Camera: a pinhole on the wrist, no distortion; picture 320 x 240 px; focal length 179.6 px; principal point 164.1 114.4 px. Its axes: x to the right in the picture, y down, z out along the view. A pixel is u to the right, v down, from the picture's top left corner.
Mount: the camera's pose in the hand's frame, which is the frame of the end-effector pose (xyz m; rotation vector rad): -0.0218 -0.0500 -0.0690 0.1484 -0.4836 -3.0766
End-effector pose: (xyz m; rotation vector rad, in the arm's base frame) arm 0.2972 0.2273 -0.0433 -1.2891 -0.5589 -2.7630
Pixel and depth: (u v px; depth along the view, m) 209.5 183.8 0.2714
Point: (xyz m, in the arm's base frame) 0.5168 0.3519 -0.0249
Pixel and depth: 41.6 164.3 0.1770
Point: 0.3283 0.3144 0.0796
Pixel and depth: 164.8 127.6 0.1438
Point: 0.3695 0.2622 -0.0339
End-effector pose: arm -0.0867 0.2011 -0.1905 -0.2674 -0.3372 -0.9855
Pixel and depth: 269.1 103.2 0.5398
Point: -0.2332 0.7187 0.0163
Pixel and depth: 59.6 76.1 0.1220
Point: -0.0627 0.1974 -0.1358
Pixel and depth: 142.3 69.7 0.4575
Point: 0.0243 0.4394 0.0974
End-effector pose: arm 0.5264 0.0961 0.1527 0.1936 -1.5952 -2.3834
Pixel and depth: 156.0 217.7 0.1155
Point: 0.5255 0.1864 0.1037
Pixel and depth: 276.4 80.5 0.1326
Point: 0.6297 0.1632 0.1746
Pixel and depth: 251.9 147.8 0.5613
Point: 0.7409 0.6105 0.3318
